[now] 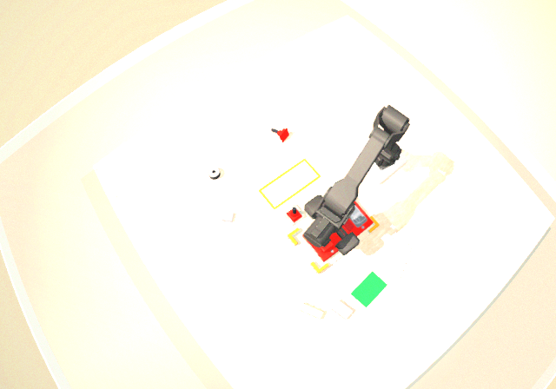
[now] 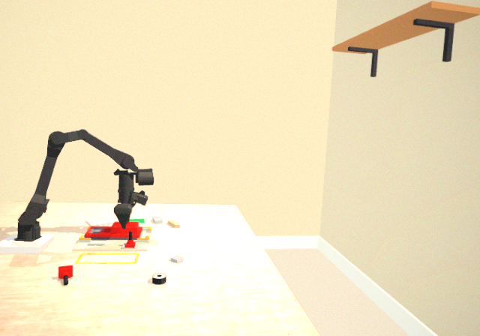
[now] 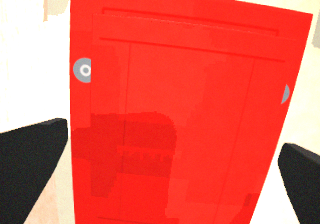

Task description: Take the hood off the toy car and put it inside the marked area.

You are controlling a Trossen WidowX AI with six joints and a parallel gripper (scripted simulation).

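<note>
The red hood is 1 cm below my gripper tip. Also, from my gripper tip: green patch: 4 cm behind, 21 cm to the left, 4 cm below; black wheel: 23 cm ahead, 37 cm to the right, 4 cm below.
</note>
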